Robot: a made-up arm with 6 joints.
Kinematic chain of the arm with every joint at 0, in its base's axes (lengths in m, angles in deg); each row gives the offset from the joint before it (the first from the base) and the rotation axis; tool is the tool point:
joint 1: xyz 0 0 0.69 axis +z
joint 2: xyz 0.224 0 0 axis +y
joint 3: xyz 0 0 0.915 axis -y
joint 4: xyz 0 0 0.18 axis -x
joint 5: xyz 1.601 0 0 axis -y
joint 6: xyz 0.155 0 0 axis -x
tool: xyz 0 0 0
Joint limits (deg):
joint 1: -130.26..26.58
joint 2: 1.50..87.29
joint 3: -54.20..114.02
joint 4: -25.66..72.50
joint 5: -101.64..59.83
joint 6: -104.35..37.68
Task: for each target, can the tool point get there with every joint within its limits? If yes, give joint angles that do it. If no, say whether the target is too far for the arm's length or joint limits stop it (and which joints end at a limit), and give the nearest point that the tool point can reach.
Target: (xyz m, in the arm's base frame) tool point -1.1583 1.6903 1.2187
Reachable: no: joint limits stop it (at a limit: joint 2, joint 3, joint 5) | nearest point -0.3873 0.5652 3.0353 | short by 2.272 m
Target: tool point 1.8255 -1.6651 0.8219
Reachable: yes | joints -39.76 48.19 28.44 47.79 -78.49 -84.28
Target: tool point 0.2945 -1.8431 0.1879
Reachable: yes | joints -78.43 34.34 -16.52 38.61 -57.06 -85.21
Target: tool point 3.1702 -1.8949 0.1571
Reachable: no: too far | nearest point 2.4556 -1.4678 0.3448 | short by 0.853 m
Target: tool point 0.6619 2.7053 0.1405
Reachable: no: joint limits stop it (at a limit: joint 1, joint 4, joint 5) | nearest point 1.5547 0.9208 0.1405 | short by 1.995 m
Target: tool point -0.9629 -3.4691 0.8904
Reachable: no: too far | nearest point -0.7757 -2.7947 0.8489 | short by 0.701 m
